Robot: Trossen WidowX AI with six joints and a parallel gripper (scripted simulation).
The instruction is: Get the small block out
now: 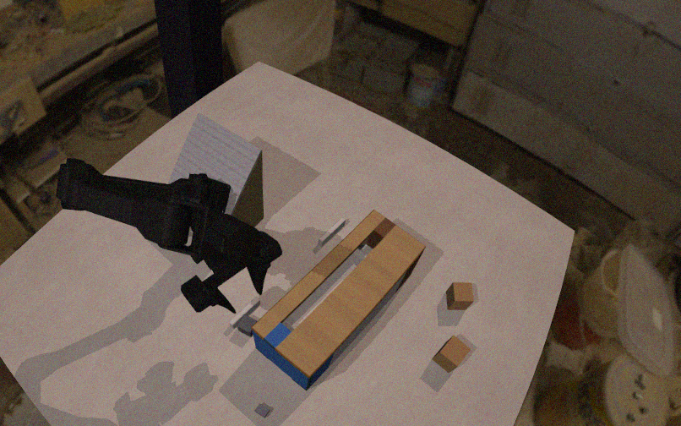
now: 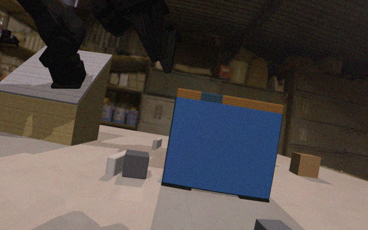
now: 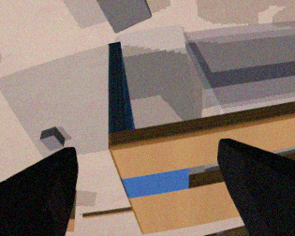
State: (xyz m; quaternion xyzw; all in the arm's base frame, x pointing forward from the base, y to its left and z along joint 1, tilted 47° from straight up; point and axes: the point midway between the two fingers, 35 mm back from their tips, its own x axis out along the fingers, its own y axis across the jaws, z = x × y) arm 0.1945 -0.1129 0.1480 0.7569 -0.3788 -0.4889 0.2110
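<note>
The grey block is 1 cm behind my gripper tip and 14 cm below it. The rest, counted from my gripper tip: box (10 cm ahead, 15 cm to the left, 10 cm below).
</note>
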